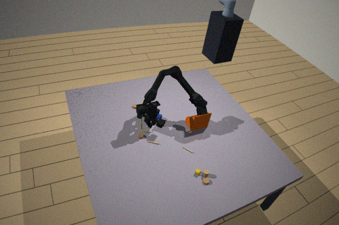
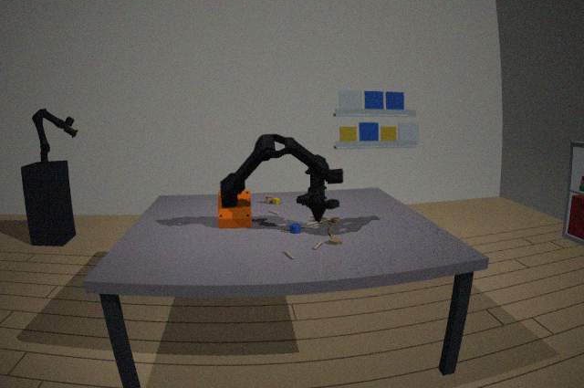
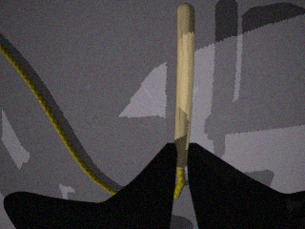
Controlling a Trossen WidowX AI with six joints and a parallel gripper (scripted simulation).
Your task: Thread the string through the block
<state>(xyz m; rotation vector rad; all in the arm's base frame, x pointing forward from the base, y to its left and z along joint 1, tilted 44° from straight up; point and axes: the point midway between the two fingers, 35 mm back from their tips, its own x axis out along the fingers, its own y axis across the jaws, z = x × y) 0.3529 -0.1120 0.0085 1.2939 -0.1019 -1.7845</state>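
Right now my gripper tip is 110 mm past the blue cube and 70 mm to the left of it. Also, from my gripper tip: wooden block: 460 mm to the left, 150 mm behind; yellow cube: 430 mm to the left, 120 mm behind; thin wooden stick: 10 mm to the right, 10 mm behind.
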